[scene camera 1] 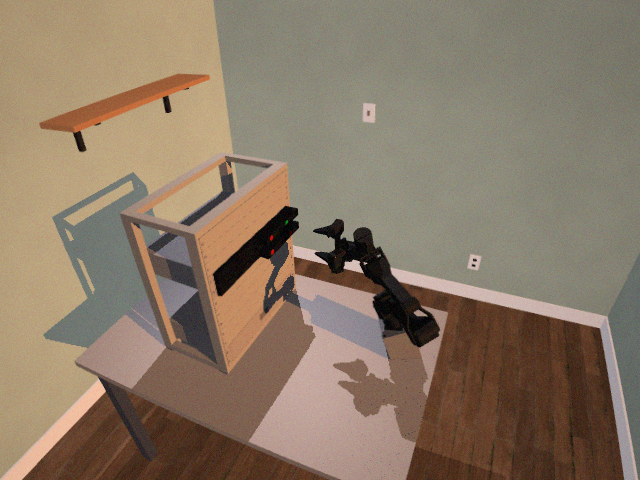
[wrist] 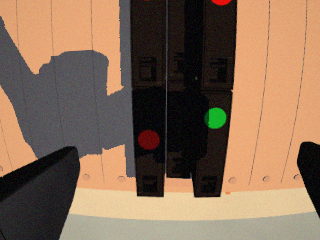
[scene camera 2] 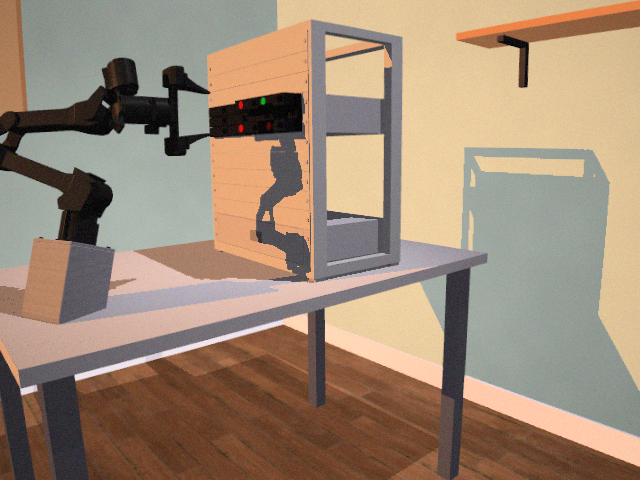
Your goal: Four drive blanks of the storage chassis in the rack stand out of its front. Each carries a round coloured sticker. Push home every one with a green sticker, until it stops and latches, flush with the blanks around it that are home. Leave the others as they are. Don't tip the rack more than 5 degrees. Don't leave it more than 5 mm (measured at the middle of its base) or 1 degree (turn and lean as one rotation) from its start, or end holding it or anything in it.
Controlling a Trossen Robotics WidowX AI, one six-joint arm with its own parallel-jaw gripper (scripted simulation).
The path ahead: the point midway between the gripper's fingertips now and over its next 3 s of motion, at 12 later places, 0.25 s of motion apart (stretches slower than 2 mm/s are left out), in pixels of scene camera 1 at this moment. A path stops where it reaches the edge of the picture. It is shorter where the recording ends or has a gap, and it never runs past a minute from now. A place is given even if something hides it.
The gripper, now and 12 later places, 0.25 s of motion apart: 314, 241; 315, 241; 315, 241; 315, 241; 315, 241; 315, 241; 315, 241; 314, 242; 312, 243; 310, 243; 306, 243; 303, 244; 300, 244
